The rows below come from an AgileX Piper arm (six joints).
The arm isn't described. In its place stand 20 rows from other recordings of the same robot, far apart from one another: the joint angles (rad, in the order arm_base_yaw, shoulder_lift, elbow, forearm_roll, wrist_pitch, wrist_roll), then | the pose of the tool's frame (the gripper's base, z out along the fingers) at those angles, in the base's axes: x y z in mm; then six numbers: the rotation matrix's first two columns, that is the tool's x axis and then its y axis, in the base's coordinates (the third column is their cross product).
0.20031, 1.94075, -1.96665, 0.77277, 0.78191, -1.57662 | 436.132 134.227 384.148 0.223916 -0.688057 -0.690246 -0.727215 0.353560 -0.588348
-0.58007, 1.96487, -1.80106, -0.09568, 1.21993, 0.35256 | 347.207 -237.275 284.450 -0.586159 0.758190 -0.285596 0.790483 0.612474 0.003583
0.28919, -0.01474, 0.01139, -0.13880, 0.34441, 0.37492 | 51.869 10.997 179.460 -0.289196 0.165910 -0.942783 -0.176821 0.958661 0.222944
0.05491, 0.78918, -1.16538, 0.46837, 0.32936, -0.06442 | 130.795 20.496 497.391 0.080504 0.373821 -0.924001 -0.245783 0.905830 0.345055
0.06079, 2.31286, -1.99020, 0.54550, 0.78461, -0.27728 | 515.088 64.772 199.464 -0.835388 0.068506 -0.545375 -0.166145 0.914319 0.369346
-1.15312, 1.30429, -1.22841, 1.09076, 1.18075, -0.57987 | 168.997 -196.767 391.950 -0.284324 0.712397 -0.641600 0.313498 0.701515 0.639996
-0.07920, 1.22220, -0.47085, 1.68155, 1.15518, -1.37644 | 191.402 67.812 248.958 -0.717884 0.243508 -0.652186 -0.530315 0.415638 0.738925
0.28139, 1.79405, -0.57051, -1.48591, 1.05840, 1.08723 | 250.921 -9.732 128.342 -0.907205 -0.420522 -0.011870 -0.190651 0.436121 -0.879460
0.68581, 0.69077, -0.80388, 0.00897, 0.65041, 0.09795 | 100.480 82.863 364.541 -0.401645 -0.193135 -0.895198 -0.598245 0.795445 0.096799
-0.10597, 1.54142, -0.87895, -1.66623, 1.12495, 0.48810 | 279.568 -111.929 273.652 -0.942618 -0.325944 0.072324 -0.120676 0.130636 -0.984059
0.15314, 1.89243, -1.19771, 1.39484, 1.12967, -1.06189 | 351.353 136.208 219.622 -0.871033 -0.081883 -0.484351 -0.476000 0.384272 0.791050
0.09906, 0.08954, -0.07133, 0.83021, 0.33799, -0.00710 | 55.385 27.885 211.540 -0.353535 0.659778 -0.663104 -0.119874 0.671082 0.731628
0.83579, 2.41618, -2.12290, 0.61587, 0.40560, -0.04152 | 361.964 431.345 205.876 -0.733182 -0.070733 -0.676344 -0.557179 0.632680 0.537836
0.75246, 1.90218, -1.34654, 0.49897, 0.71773, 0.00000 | 272.065 293.938 206.037 -0.892760 -0.342016 -0.293265 -0.442392 0.788659 0.426973
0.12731, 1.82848, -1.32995, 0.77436, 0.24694, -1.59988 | 417.062 69.066 256.275 -0.169515 -0.761973 -0.625029 -0.588413 0.587014 -0.556044
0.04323, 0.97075, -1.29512, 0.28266, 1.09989, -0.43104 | 161.283 29.616 443.479 -0.524185 -0.309212 -0.793485 -0.409440 0.908503 -0.083553
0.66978, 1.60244, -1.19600, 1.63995, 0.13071, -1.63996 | 289.331 244.214 318.679 -0.239683 -0.189067 -0.952264 -0.712475 0.700542 0.040240
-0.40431, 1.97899, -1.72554, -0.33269, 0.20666, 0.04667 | 442.017 -195.765 314.913 -0.437004 -0.112341 -0.892416 0.342888 0.896440 -0.280756
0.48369, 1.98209, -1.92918, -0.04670, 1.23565, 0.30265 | 383.427 196.886 312.214 -0.919262 -0.163148 -0.358245 -0.198144 0.978147 0.062982
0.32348, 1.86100, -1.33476, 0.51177, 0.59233, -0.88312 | 374.790 151.892 223.671 -0.509505 -0.609390 -0.607493 -0.745940 0.664738 -0.041193
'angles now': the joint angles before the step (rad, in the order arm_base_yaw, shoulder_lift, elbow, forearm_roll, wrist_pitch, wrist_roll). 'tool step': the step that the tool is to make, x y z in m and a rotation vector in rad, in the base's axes. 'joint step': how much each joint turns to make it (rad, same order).
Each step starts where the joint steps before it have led.
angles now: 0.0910 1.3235 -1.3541 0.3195 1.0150 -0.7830
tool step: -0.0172 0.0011 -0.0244 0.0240 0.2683 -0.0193
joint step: 0.0001 -0.0016 0.0545 0.0021 0.1940 0.0995
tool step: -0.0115 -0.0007 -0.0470 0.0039 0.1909 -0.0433
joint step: -0.0003 -0.0005 0.1672 0.0042 0.0084 0.0509
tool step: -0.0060 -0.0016 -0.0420 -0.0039 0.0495 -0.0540
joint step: 0.0003 0.0020 0.1618 0.0045 -0.1252 0.0150
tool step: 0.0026 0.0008 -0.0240 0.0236 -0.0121 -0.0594
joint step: -0.0002 0.0207 0.0834 0.0363 -0.1280 0.0070
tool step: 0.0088 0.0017 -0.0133 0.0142 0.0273 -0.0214
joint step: -0.0001 0.0530 0.0061 0.0236 -0.0357 0.0000
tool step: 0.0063 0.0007 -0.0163 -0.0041 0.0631 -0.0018
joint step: 0.0001 0.0618 0.0033 0.0022 -0.0022 0.0002
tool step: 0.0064 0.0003 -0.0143 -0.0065 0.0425 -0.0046
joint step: 0.0000 0.0558 0.0002 0.0001 -0.0141 -0.0001
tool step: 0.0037 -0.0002 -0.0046 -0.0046 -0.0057 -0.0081
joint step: 0.0000 0.0179 0.0003 0.0001 -0.0253 -0.0001
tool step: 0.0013 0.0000 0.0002 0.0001 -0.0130 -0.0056
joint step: 0.0002 0.0000 -0.0002 0.0021 -0.0139 0.0002
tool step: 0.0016 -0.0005 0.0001 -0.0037 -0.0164 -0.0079
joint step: -0.0003 -0.0001 0.0001 -0.0023 -0.0183 0.0031
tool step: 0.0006 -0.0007 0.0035 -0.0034 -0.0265 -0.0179
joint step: 0.0002 -0.0128 0.0000 -0.0059 -0.0193 0.0160
